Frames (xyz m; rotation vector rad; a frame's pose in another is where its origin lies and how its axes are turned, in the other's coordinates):
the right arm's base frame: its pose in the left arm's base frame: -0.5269 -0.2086 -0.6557 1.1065 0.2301 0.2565
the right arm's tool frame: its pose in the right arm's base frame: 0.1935 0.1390 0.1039 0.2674 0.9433 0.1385
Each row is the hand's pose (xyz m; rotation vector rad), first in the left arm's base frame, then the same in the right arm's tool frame.
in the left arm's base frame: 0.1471 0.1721 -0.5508 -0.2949 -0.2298 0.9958
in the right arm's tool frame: 0.4741 0.0043 0.3489 -1.8464 -0.3694 -0.1125
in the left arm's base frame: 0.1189 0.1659 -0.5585 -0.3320 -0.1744 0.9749
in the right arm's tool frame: 0.4613 -0.0043 0.3233 -1.8430 -0.3317 -0.1807
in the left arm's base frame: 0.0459 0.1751 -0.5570 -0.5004 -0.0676 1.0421
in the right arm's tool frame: 0.4486 -0.0015 0.2509 -1.9203 -0.1261 -0.2632
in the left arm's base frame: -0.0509 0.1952 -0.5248 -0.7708 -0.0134 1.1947
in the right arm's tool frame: 0.4345 0.0333 0.1539 -2.0962 0.1761 -0.2771
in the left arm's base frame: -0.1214 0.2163 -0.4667 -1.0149 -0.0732 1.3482
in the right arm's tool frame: 0.4249 0.0940 0.0830 -2.3004 0.4096 -0.1987
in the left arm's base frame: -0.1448 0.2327 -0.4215 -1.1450 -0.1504 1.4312
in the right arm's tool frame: 0.4266 0.1412 0.0580 -2.4282 0.5160 -0.1213
